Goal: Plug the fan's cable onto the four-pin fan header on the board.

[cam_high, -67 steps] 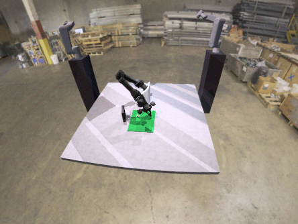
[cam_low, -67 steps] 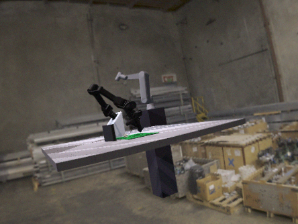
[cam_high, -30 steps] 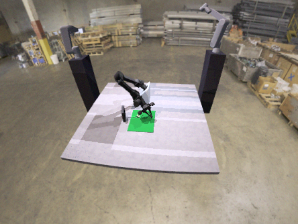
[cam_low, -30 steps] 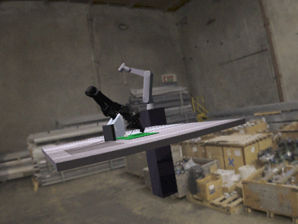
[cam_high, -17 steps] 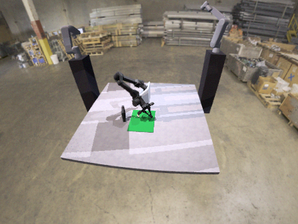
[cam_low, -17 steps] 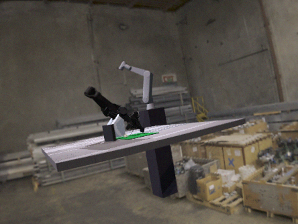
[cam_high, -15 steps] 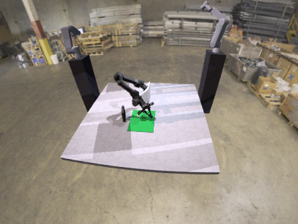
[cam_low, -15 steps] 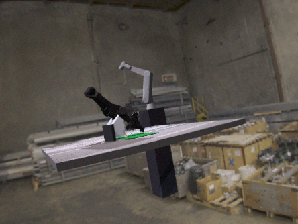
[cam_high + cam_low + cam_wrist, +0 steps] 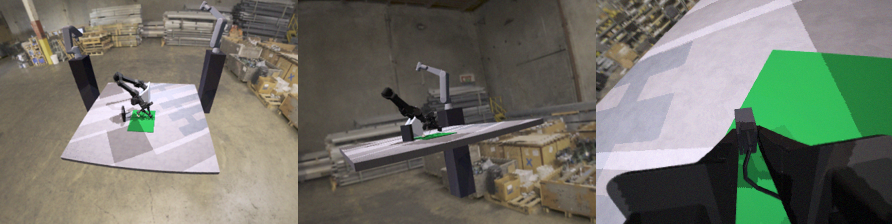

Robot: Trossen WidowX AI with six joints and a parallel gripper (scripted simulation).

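Now: the green board 2 cm ahead of my gripper tip, 8 cm to the right of it and 7 cm below it. The rest, counted from my gripper tip: dark grey plug 1 cm below; then black fan 1 cm behind, 25 cm to the right, 1 cm above; then white fan header 3 cm behind, 12 cm to the right, 5 cm below.
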